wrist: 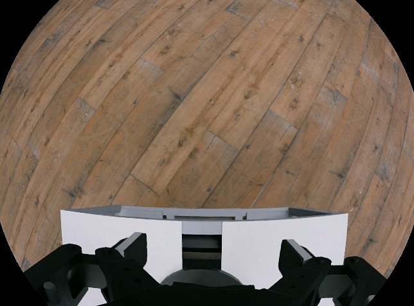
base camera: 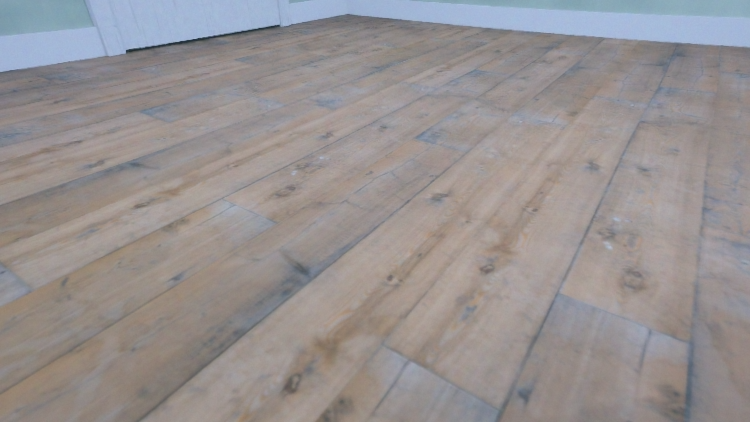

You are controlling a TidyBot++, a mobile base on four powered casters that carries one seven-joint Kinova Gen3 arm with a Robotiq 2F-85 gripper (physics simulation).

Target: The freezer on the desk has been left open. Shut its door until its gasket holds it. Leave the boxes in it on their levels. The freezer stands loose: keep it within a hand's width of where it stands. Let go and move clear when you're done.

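Places are measured from the arm's base along level axes (x right, y ahead, z up), in millimetres.
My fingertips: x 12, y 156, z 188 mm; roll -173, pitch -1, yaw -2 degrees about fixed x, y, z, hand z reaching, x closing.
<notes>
Behind a point stands the place of what it marks.
My gripper [wrist: 213,252] is open, with its two black fingers wide apart and nothing between them. It shows at the bottom of the wrist view, above the white and grey top of my own base. The freezer, its door, the boxes and the desk do not show in the base camera view or in the wrist view, so how far the freezer's door stands open cannot be told.
My mobile base [wrist: 120,230] fills the lower middle of the wrist view. A plank floor [base camera: 367,209] {z -396, x -18, y 649 mm} [wrist: 200,100] spreads ahead. A white room door [base camera: 199,20] {z -324, x -734, y 1972 mm} is at the back left, and green walls with a white baseboard [base camera: 576,23] {z -352, x 843, y 2087 mm} meet in a far corner.
</notes>
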